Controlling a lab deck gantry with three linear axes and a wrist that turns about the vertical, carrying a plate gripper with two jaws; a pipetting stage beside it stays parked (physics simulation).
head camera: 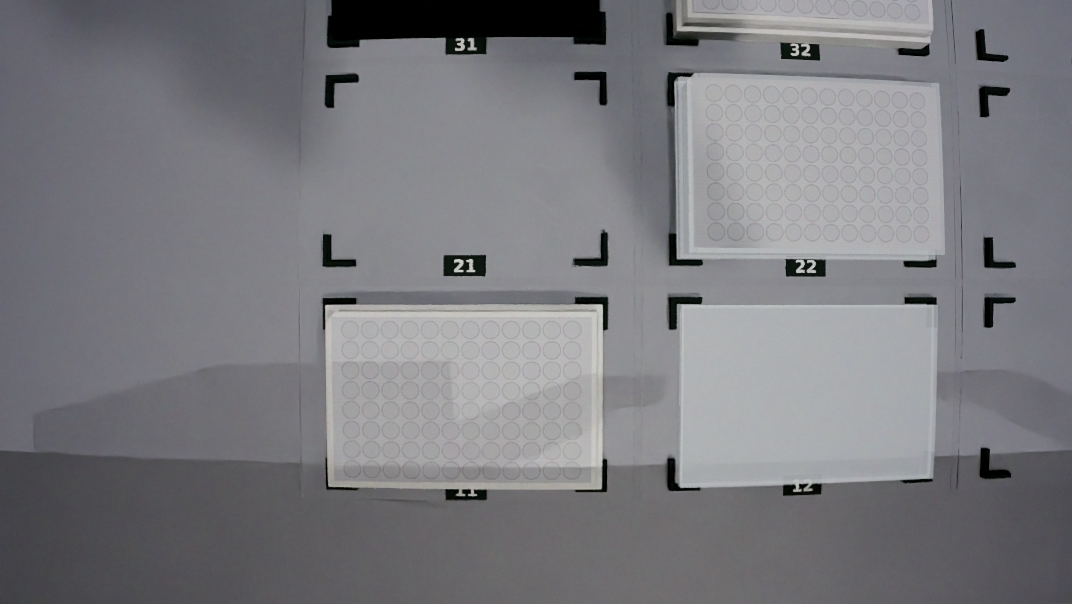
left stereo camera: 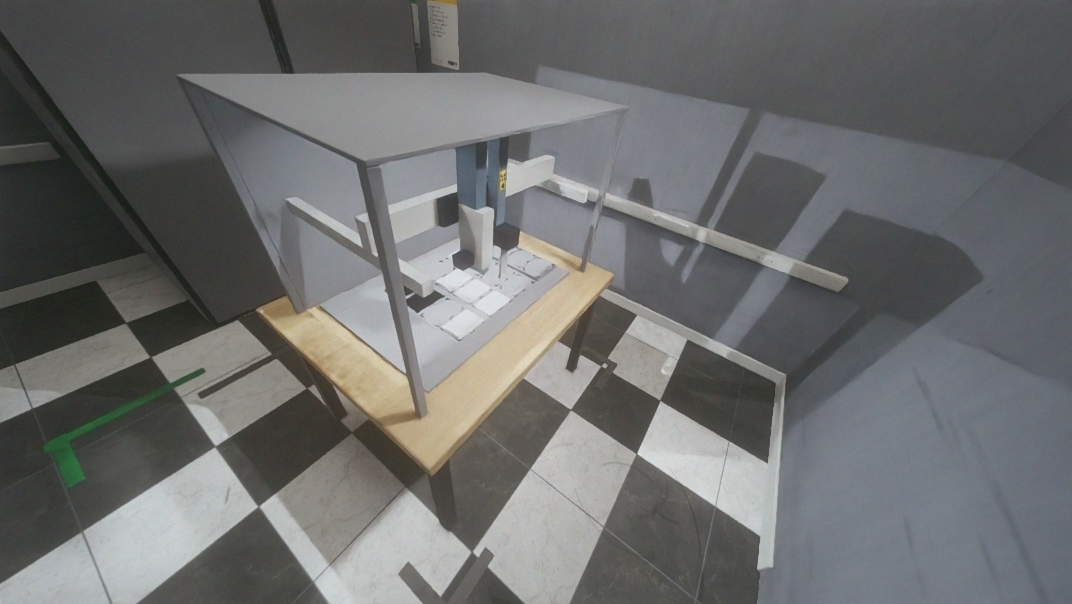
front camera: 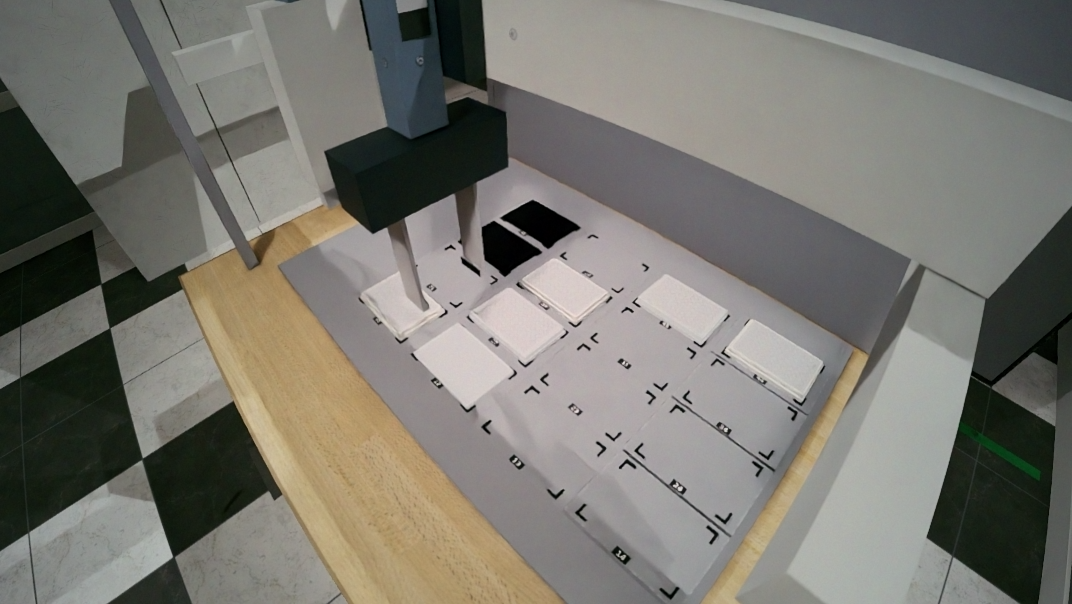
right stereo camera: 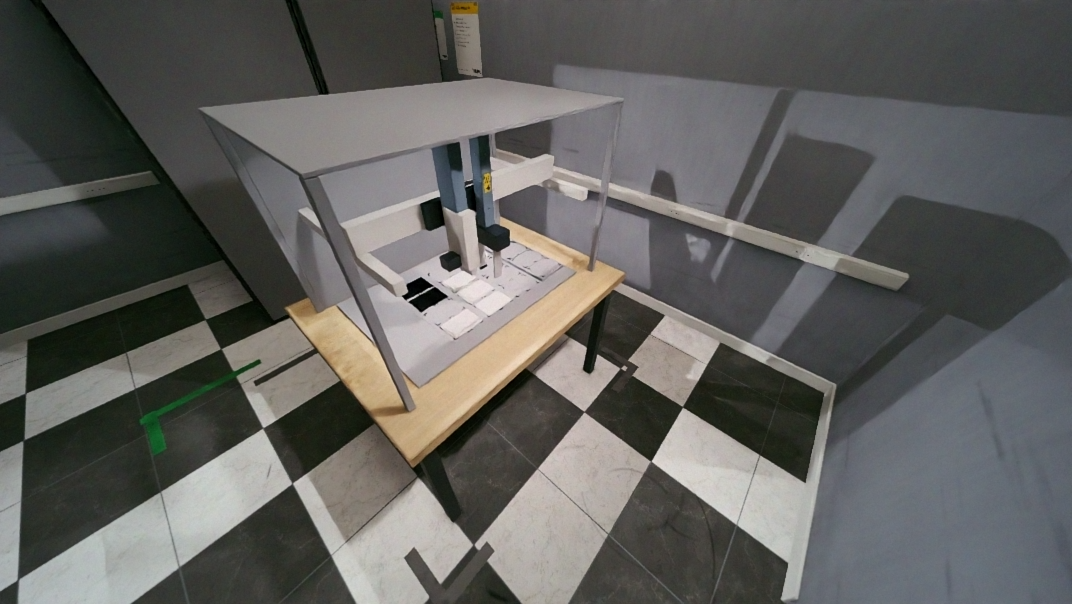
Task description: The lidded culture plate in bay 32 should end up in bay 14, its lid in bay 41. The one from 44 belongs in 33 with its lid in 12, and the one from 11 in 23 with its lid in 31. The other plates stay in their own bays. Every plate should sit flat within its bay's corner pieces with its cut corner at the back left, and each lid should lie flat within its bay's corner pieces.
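Frame: origin at the robot's base, x ahead, y left, z up, level; millimetres.
Seen in the pictures: gripper, fingertip midpoint: [left stereo camera: 493, 271] [front camera: 446, 284] [right stereo camera: 490, 271]; robot's base, link origin: [head camera: 334, 481] [left stereo camera: 459, 340] [front camera: 360, 299] [right stereo camera: 455, 339].
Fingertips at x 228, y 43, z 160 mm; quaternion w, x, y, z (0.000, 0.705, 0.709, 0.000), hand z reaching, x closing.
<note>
Pixels of each thing's top centre, then the offset from my fingertips to it. "spot": a spot on its surface instead.
- plain pale lid, top centre: [head camera: 813, 395] [front camera: 462, 361] [left stereo camera: 492, 302] [right stereo camera: 493, 302] dx +0, dy +0, dz -152 mm
- bay 11 plate, top centre: [head camera: 460, 400] [front camera: 399, 299] [left stereo camera: 463, 322] [right stereo camera: 461, 321] dx -164, dy +0, dz -146 mm
- bay 32 plate, top centre: [front camera: 564, 285] [left stereo camera: 454, 278] [right stereo camera: 459, 279] dx +0, dy +214, dz -146 mm
- bay 44 plate, top centre: [front camera: 777, 354] dx +328, dy +321, dz -131 mm
- bay 22, surface spot: [head camera: 813, 165] [front camera: 514, 318] spot: dx -3, dy +106, dz -146 mm
- bay 43, surface spot: [front camera: 681, 307] spot: dx +167, dy +312, dz -146 mm
My gripper [front camera: 451, 291] [right stereo camera: 489, 268] is open and empty, its jaws high above the deck near bays 11 and 21. A plain pale lid [front camera: 463, 365] [head camera: 806, 390] lies within bay 12's corners. The bay 11 plate [front camera: 384, 302] [head camera: 461, 397] is flat, partly behind a jaw in the front view. The bay 32 plate [front camera: 564, 290] [head camera: 802, 9] is cut off in the head view. The bay 44 plate [front camera: 774, 360] stands in its bay. Bays 14, 23 and 33 hold no plate; black rectangles [front camera: 510, 249] [front camera: 540, 222] cover bays 31 and 41. Lid fit on plates 11 and 32 is unclear.
Other plates stand in bay 22 [front camera: 517, 324] [head camera: 813, 165] and bay 43 [front camera: 681, 307]. The parked pipetting stage [left stereo camera: 476, 238] [right stereo camera: 460, 240] is beside my gripper. White gantry beams run behind and right of the deck. A grey post [front camera: 187, 138] stands at the left.
</note>
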